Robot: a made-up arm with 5 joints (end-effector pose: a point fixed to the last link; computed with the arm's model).
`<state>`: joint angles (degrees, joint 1 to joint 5).
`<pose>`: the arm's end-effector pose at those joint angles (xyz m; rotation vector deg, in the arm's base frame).
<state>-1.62 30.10 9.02 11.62 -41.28</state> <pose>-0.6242 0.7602 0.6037 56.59 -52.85 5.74</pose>
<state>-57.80 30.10 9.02 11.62 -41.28</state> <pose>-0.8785 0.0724 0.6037 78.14 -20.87 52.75</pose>
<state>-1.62 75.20 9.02 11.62 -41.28</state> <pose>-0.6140 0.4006 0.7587 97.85 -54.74 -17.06</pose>
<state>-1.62 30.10 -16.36 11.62 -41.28</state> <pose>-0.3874 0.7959 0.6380 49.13 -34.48 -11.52</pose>
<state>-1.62 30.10 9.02 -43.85 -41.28</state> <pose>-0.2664 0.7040 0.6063 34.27 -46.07 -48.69</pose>
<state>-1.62 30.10 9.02 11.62 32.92</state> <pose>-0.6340 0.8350 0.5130 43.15 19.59 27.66</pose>
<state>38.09 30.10 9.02 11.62 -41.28</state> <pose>-0.1329 0.9563 0.6037 35.68 -69.73 -27.69</pose>
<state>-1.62 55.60 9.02 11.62 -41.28</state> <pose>-0.6188 0.5714 0.7268 80.05 -54.62 -6.71</pose>
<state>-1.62 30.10 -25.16 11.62 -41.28</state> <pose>-0.3038 0.8003 0.6262 46.23 -28.02 -17.24</pose>
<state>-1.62 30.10 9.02 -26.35 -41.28</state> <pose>-0.3720 0.7538 0.6257 42.11 -49.10 -31.97</pose>
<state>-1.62 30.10 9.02 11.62 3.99</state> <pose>-0.6129 0.8128 0.5511 50.04 -8.54 19.92</pose>
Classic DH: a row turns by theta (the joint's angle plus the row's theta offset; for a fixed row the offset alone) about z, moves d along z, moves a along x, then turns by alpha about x. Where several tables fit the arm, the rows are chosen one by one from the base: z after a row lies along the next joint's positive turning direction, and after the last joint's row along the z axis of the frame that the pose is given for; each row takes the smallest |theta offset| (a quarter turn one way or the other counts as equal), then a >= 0, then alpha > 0; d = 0 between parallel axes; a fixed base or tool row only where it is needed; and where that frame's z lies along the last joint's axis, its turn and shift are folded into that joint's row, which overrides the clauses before.
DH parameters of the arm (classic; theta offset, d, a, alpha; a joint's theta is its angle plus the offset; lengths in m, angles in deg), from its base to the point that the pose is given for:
base (fixed): -58.99 0 -0.2077 180
joint 1: 31.01 -0.248 -0.23 90
joint 2: 40.93 -0.272 0.0526 86.08
joint 3: -85.49 -0.2808 0.046 41.09
joint 4: -3.95 0.2532 0.073 78.57
joint 5: -5.99 0.403 -0.0939 -98.58
tool (fixed): 178.41 -0.0274 0 0

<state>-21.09 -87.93 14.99 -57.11 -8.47</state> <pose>-0.3358 0.4916 -0.1364 -50.77 -65.00 5.35</pose>
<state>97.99 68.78 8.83 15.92 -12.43</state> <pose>0.3004 0.6384 0.7426 37.70 -96.25 -63.50</pose>
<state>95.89 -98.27 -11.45 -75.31 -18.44</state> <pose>0.1377 0.0513 0.0629 -145.30 1.78 -83.30</pose>
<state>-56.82 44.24 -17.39 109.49 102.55</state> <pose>-0.6092 -0.3013 0.2917 -69.88 30.93 151.22</pose>
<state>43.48 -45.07 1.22 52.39 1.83</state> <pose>-0.2093 1.0290 0.0196 -10.53 30.67 4.86</pose>
